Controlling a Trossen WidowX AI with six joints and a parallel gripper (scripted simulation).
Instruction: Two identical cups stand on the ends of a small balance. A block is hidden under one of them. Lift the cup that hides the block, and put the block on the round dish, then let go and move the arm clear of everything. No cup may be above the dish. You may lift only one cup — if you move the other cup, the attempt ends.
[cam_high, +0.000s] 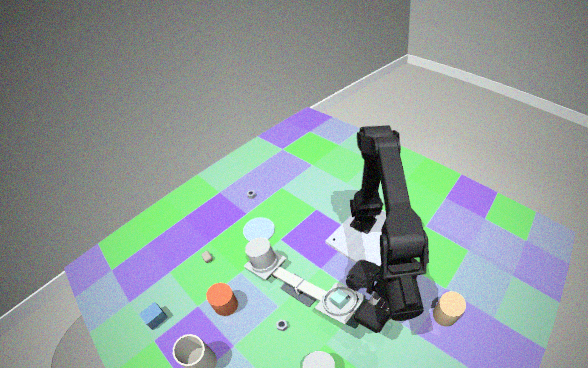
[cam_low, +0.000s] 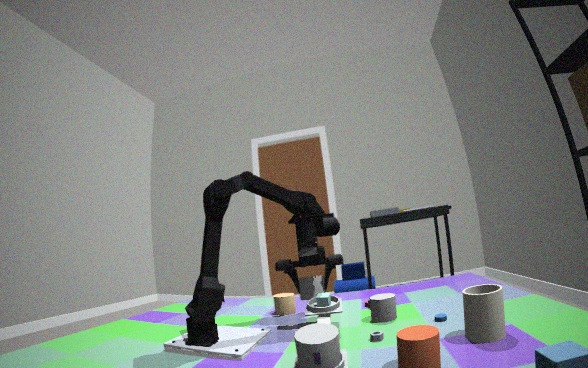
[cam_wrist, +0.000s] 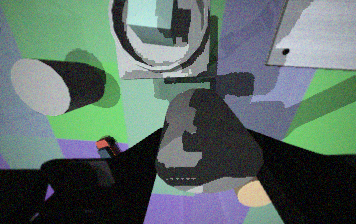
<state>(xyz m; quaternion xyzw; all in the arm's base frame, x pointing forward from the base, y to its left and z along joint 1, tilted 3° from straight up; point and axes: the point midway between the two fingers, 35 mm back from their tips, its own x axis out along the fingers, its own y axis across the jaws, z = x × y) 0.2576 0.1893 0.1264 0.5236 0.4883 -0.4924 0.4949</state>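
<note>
Now: gripper tip 3 cm short of the pale teal block, 10 cm to the left of it and 1 cm above it. Round my gripper tip: tan cylinder: 12 cm behind, 16 cm to the left, 6 cm below; grey cup: 2 cm ahead, 38 cm to the right, 3 cm below; red item: 18 cm ahead, 9 cm to the left, 8 cm below.
</note>
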